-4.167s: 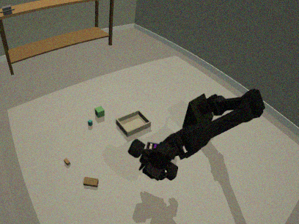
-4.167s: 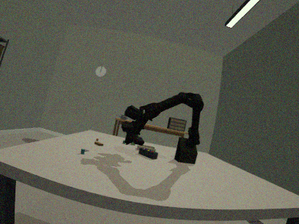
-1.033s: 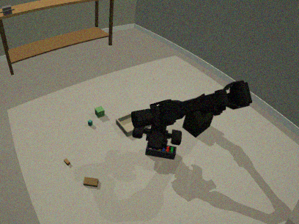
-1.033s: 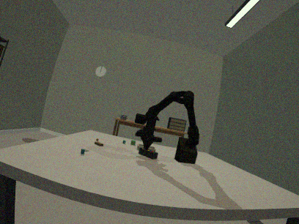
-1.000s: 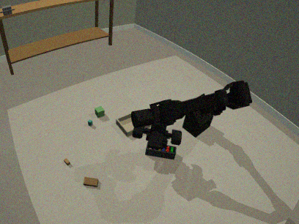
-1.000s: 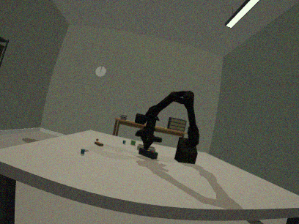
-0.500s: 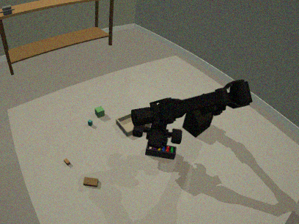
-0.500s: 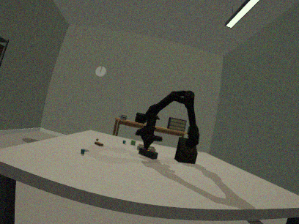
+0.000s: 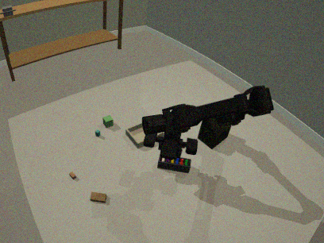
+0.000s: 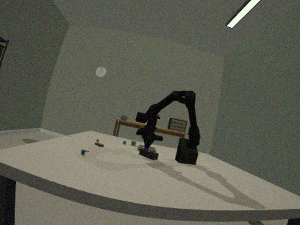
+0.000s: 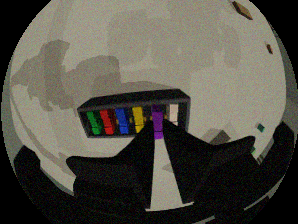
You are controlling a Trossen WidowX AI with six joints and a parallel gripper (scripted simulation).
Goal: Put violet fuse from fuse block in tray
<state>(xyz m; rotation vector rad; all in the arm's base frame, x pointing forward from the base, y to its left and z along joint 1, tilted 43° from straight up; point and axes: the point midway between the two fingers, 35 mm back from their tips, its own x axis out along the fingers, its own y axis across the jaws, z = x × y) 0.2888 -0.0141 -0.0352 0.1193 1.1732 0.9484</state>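
The tray is 180 mm to the right of my gripper tip, 50 mm behind it and 40 mm below it. Also, from my gripper tip: violet fuse (10 mm below); small teal block (310 mm to the right, 110 mm ahead, 40 mm below); green cube (340 mm to the right, 30 mm below, 30 mm ahead).
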